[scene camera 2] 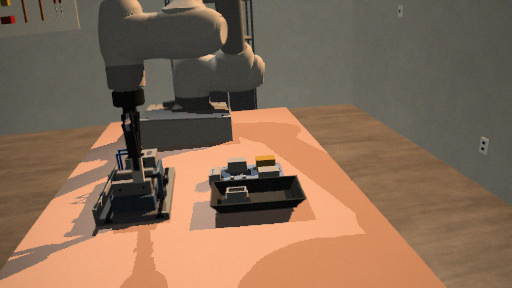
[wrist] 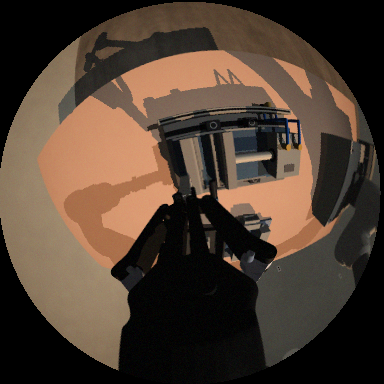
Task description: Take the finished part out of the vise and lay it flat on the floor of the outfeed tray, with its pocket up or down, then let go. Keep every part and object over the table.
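Frame: origin at the arm's base, x left, y back, z up, level; millimetres.
Seen in the pictures: gripper, fingertip midpoint: [scene camera 2: 139, 181] [wrist: 186, 182]; arm's base, link origin: [scene camera 2: 192, 107] [wrist: 352, 186].
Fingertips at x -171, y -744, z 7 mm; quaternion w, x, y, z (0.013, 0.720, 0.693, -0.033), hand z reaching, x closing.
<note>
Pixels of each thing's top centre, then the offset from my fingertips to it. "spot": a spot on its surface instead.
- vise, top centre: [wrist: 249, 157] [scene camera 2: 134, 164] dx -22, dy +116, dz +2 mm
- light grey part, top centre: [scene camera 2: 236, 189] dx +245, dy -14, dz -50 mm
- orange block, top centre: [scene camera 2: 265, 157] dx +369, dy +183, dz -53 mm
- dark bar, surface spot: [wrist: 213, 190] spot: dx +27, dy +43, dz -1 mm
The vise [scene camera 2: 132, 188] [wrist: 228, 160] stands at the left of the table in the scene view, with two upright jaws. No finished part can be made out clearly between its jaws. My gripper [scene camera 2: 138, 172] [wrist: 186, 182] is shut and empty. It points down, with its fingertips low at the vise's jaws; whether they touch cannot be told. The dark outfeed tray [scene camera 2: 260, 204] is right of the vise in the scene view. A light grey part [scene camera 2: 236, 193] with an open pocket facing up is inside the tray's left end.
Behind the tray, a bluish holder [scene camera 2: 229, 172] carries grey blocks and an orange block [scene camera 2: 265, 160]. Blue bent tubes [scene camera 2: 119, 159] [wrist: 293, 131] stand at the vise's back end. A dark bar [wrist: 213, 190] sticks out from the vise close beside the fingertips. The robot's base box [scene camera 2: 187, 131] is at the back.
</note>
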